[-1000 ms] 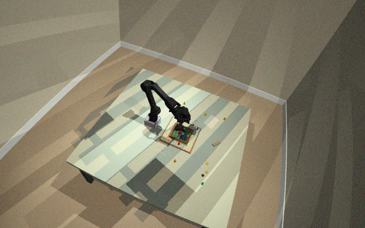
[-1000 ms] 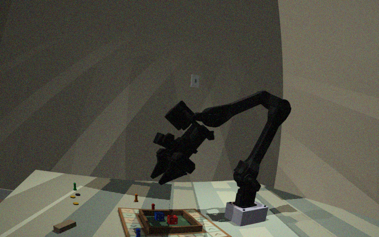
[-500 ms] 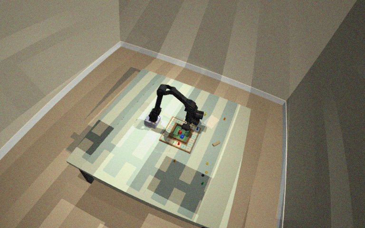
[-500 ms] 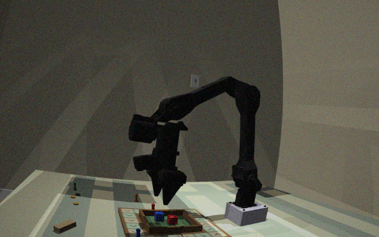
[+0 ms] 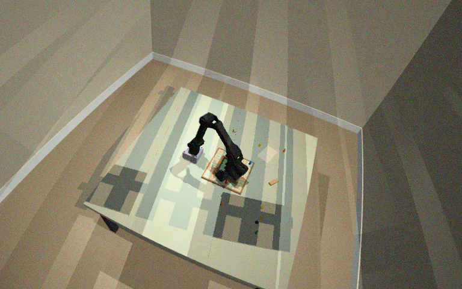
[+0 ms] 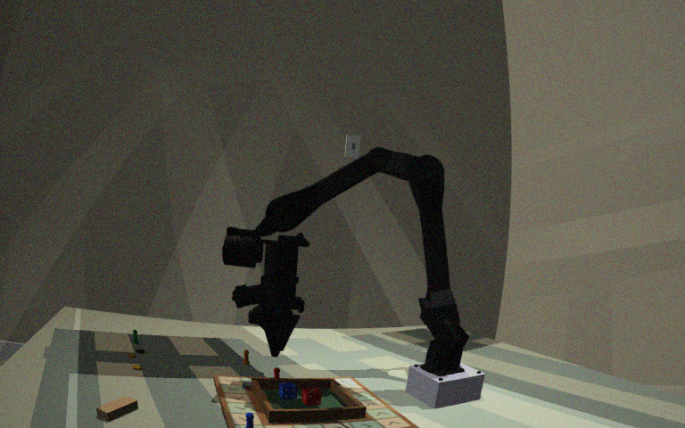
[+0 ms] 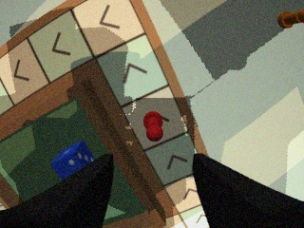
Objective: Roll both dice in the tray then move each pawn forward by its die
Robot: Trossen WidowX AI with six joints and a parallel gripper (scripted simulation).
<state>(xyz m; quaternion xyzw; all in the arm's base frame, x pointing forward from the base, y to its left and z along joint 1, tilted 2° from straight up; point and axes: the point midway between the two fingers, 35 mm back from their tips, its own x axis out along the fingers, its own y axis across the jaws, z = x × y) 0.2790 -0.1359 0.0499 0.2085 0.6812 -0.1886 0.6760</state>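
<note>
Now: the red pawn 50 mm below my gripper tip. The rest, counted from my gripper tip: black disc (260 mm ahead, 200 mm to the right, 70 mm below); then blue pawn (120 mm ahead, 210 mm to the left, 50 mm below); then green tray (10 mm behind, 110 mm to the left, 70 mm below).
</note>
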